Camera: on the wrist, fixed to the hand. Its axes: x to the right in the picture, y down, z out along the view.
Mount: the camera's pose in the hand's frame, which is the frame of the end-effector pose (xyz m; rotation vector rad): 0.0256 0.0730 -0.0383 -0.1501 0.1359 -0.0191
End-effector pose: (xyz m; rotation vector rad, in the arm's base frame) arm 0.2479 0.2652 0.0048 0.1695 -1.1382 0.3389
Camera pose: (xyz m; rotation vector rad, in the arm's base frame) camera 0.2649 0.3497 0.0094 0.0247 -1.0225 0.2432
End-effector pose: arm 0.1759 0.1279 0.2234 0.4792 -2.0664 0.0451
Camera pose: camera 0.1702 0.1956 0.2766 0.3925 -1.9155 -0.0861
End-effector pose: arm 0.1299 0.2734 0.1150 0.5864 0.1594 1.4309
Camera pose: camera 0.0525 0.3108 0.1229 0.3640 0.1630 1.4504
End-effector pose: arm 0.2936 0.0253 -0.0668 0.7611 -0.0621 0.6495
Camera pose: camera 0.2660 0.1034 -0.0423 0.5710 0.0207 0.6691
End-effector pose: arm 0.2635 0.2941 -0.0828 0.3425 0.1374 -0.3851
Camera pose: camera 0.3129 0.3623 -0.1016 0.2192 0.3011 -0.3680
